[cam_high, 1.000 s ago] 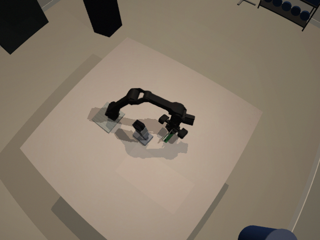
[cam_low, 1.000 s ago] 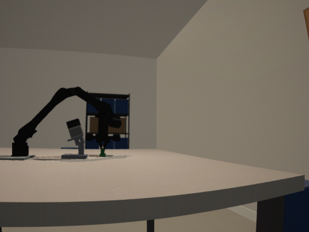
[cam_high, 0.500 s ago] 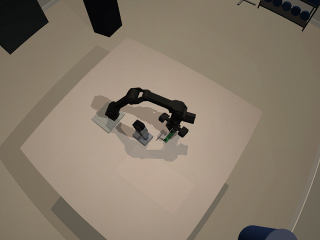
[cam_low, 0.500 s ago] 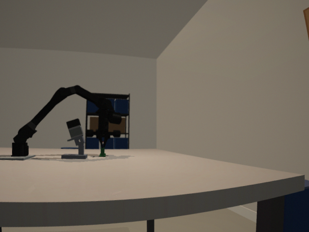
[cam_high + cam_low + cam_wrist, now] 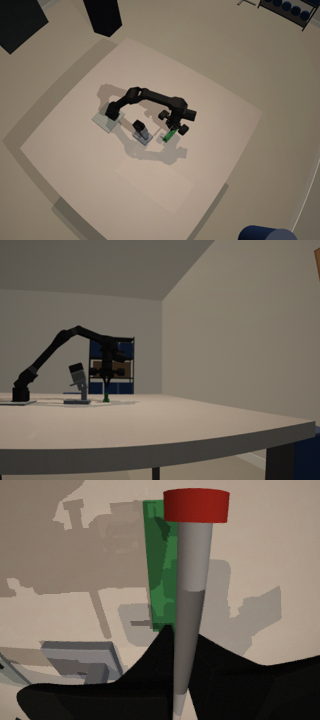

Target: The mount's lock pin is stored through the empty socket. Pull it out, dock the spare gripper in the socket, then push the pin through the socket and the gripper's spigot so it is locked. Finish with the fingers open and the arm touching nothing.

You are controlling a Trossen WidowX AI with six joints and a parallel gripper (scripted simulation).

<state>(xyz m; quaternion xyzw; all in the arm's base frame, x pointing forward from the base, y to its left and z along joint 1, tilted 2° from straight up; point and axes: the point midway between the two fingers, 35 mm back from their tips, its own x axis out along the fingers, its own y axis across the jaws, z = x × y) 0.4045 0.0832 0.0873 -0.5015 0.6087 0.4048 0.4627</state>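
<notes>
Right now the green cradle is 10 mm to the left of my gripper tip and 50 mm below it. From my gripper tip the other things lie so: spare gripper 140 mm behind, 100 mm to the right, 50 mm above; grey mount 140 mm behind, 100 mm to the right, 20 mm below.
</notes>
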